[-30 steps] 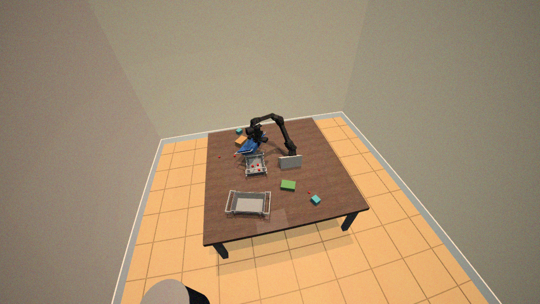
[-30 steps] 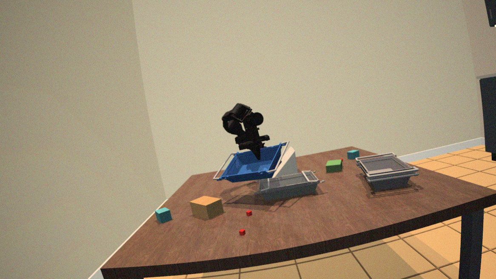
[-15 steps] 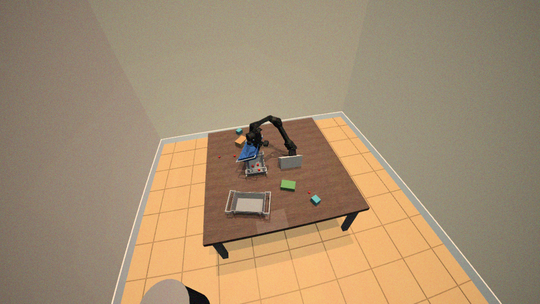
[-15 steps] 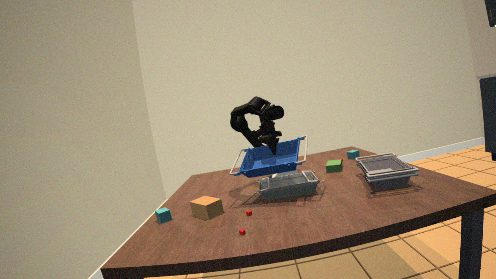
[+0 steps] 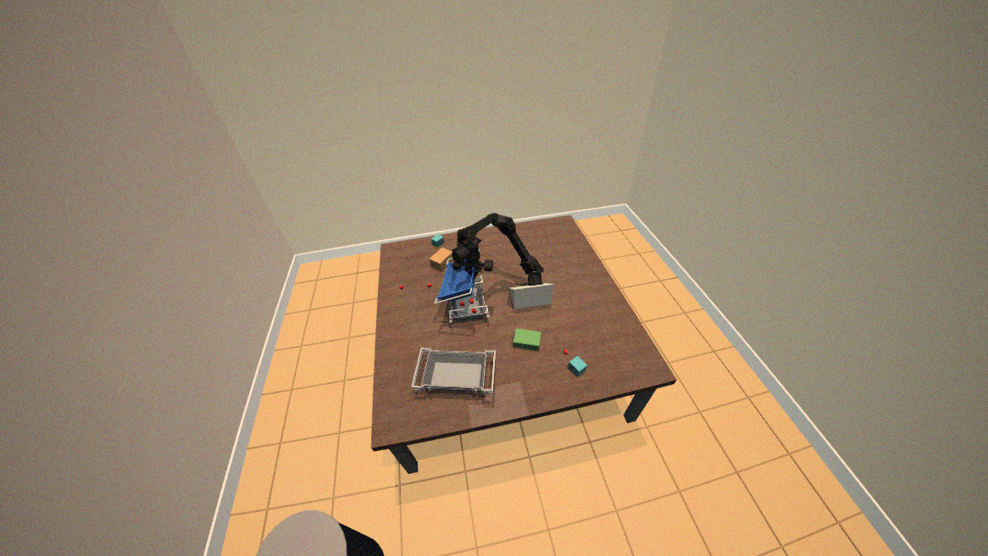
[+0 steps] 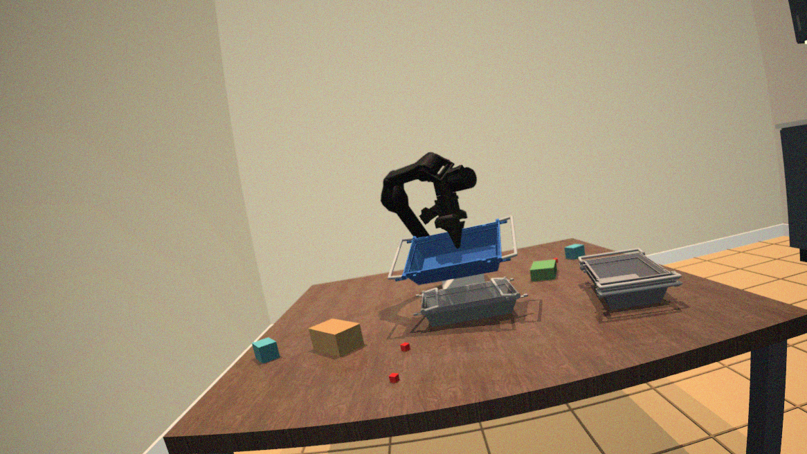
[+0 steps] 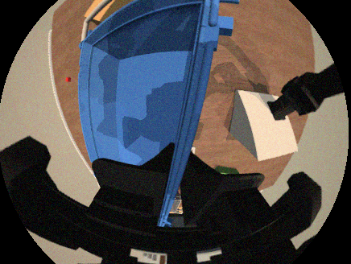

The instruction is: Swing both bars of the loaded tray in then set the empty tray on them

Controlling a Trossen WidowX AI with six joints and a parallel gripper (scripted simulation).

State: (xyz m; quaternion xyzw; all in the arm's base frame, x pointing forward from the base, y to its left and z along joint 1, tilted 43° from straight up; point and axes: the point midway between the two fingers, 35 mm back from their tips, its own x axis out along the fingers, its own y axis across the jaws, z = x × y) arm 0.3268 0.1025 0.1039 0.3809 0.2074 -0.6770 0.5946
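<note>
My gripper tip is 7 cm short of the blue tray, 2 cm to the left of it and 1 cm below it. Round my gripper tip: orange block (36 cm to the right, 15 cm below, 15 cm ahead); green block (30 cm to the left, 20 cm behind, 16 cm below).
</note>
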